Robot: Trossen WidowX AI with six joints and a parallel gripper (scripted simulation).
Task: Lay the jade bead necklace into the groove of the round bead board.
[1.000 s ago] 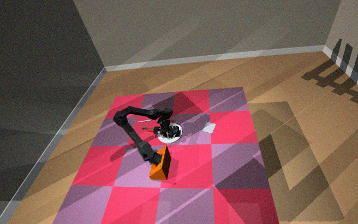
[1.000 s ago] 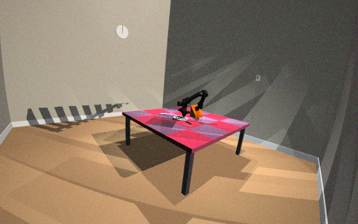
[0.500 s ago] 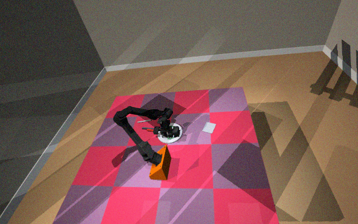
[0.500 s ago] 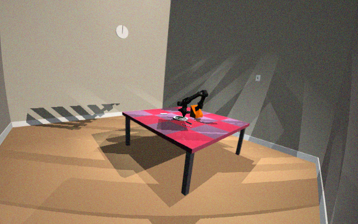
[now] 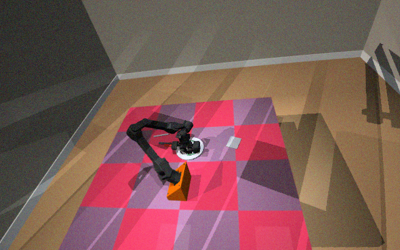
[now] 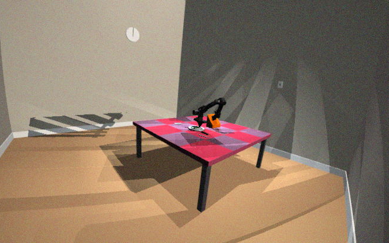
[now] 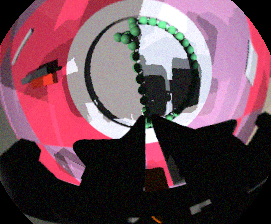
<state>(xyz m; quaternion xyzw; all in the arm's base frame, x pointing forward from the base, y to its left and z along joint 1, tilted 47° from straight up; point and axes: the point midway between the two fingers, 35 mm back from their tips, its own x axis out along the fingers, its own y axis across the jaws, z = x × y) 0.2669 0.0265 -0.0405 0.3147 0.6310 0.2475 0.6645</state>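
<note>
The round white bead board is 5 cm ahead of my gripper tip and 1 cm below it. From my gripper tip the other things lie so: red-handled tool (10 cm ahead, 17 cm to the left, 1 cm below); then flat grey pad (9 cm ahead, 31 cm to the right, 1 cm below); then thin white rod (20 cm ahead, 24 cm to the left, 1 cm below).
</note>
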